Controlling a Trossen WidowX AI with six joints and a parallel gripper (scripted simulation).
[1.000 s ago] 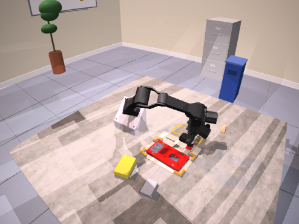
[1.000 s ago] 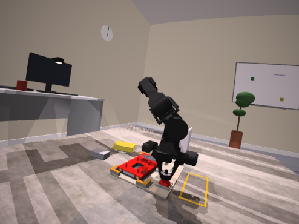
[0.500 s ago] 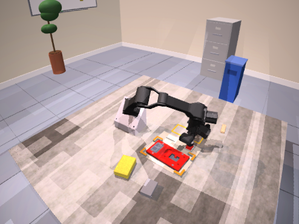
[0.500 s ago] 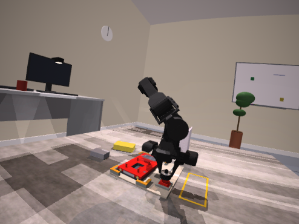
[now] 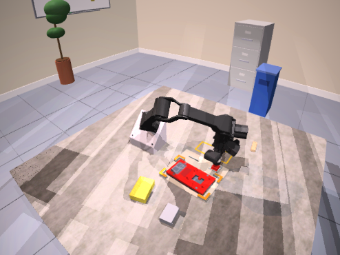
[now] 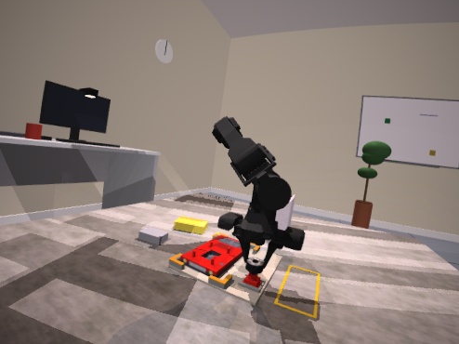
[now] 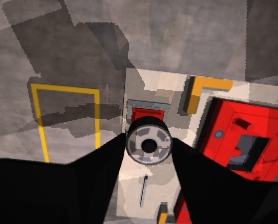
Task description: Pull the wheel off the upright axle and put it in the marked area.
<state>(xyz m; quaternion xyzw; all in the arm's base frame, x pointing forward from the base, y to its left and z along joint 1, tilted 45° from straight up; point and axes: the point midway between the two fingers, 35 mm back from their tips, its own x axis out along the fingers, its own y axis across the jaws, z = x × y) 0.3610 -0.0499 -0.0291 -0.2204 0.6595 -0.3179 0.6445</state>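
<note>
The axle is 2 cm below my gripper tip. The rest, counted from my gripper tip: small tan block (14 cm ahead, 25 cm to the left, 4 cm below); grey block (7 cm behind, 33 cm to the right, 4 cm below); wheel (right at my gripper tip).
</note>
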